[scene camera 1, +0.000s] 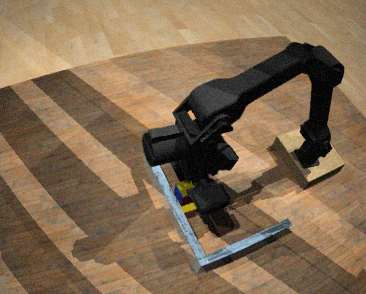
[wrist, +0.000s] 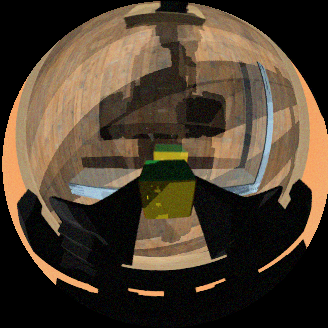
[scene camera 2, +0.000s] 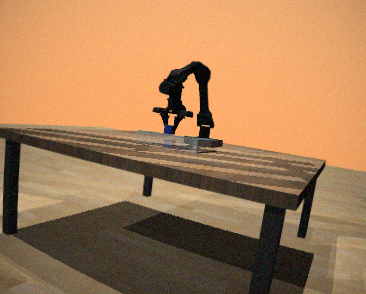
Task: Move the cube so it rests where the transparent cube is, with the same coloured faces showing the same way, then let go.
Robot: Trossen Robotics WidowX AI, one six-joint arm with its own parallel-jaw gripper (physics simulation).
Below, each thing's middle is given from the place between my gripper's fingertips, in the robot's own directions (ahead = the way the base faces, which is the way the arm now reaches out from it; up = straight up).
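Grey L-shaped rail (scene camera 1: 200,262): my hand 70 mm past it, 10 mm to the left of it, 50 mm above it.
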